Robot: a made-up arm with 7 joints. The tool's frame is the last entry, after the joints.
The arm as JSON. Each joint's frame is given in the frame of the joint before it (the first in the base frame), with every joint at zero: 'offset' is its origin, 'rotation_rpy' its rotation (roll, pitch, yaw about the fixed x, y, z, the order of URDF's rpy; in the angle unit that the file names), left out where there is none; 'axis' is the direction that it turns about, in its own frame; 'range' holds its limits. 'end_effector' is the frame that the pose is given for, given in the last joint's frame.
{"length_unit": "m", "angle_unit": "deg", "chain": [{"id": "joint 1", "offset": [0.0, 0.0, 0.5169], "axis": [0.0, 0.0, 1.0], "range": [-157.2, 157.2]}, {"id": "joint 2", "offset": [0.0, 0.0, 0.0], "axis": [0.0, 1.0, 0.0], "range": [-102.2, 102.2]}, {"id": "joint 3", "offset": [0.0, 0.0, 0.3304], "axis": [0.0, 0.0, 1.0], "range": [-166.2, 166.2]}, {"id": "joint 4", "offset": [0.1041, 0.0, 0.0], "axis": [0.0, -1.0, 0.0], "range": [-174.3, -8.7]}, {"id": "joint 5", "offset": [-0.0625, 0.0, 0.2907], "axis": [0.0, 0.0, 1.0], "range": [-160.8, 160.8]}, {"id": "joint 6", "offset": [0.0, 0.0, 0.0], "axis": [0.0, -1.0, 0.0], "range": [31.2, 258.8]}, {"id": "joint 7", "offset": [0.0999, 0.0, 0.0], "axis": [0.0, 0.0, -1.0], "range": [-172.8, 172.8]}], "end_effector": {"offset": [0.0, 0.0, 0.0], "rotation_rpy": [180.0, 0.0, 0.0]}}
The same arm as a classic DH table. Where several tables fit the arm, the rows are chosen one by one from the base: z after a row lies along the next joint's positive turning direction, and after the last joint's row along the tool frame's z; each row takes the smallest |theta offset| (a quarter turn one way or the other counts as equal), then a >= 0, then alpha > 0; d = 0 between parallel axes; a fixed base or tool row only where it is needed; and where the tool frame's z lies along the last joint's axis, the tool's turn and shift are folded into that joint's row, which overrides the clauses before.
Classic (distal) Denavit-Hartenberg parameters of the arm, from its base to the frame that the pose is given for. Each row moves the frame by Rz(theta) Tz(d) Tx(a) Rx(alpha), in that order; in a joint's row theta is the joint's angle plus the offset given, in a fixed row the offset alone. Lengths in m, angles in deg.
joint 1: d 0.5169; theta0 0; a 0; alpha -90
joint 2: d 0; theta0 0; a 0; alpha 90
joint 3: d 0.3304; theta0 0; a 0.1041; alpha 90
joint 4: d 0; theta0 0; a -0.0625; alpha -90
joint 5: d 0.2907; theta0 0; a 0; alpha 90
joint 6: d 0; theta0 0; a 0.0999; alpha 90
joint 7: d 0; theta0 0; a 0; alpha 0
Joint limits (deg, base to tool): -157.2..157.2 -102.2..102.2 -166.2..166.2 -174.3..-8.7 -160.8..160.8 31.2..258.8 -172.8..172.8

